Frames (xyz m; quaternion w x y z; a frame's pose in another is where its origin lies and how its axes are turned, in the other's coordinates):
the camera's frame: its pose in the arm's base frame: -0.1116 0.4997 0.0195 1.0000 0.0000 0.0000 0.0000
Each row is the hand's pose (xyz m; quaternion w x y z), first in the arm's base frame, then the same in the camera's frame.
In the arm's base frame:
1: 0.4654 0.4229 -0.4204 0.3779 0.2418 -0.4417 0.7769
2: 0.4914 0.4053 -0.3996 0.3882 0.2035 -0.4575 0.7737
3: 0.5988 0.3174 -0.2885 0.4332 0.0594 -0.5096 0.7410
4: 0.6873 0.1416 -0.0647 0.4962 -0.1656 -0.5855 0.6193
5: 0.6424 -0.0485 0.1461 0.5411 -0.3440 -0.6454 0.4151
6: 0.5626 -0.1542 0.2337 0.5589 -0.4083 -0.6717 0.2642
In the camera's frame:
1: 0.5770 -0.0768 -0.4399 0.3779 0.2418 -0.4417 0.7769
2: 0.6030 -0.0944 -0.4191 0.3882 0.2035 -0.4575 0.7737
3: 0.7104 -0.1823 -0.3080 0.4332 0.0594 -0.5096 0.7410
4: 0.7989 -0.3581 -0.0842 0.4962 -0.1656 -0.5855 0.6193
5: 0.7540 -0.5482 0.1266 0.5411 -0.3440 -0.6454 0.4151
6: 0.6742 -0.6539 0.2142 0.5589 -0.4083 -0.6717 0.2642

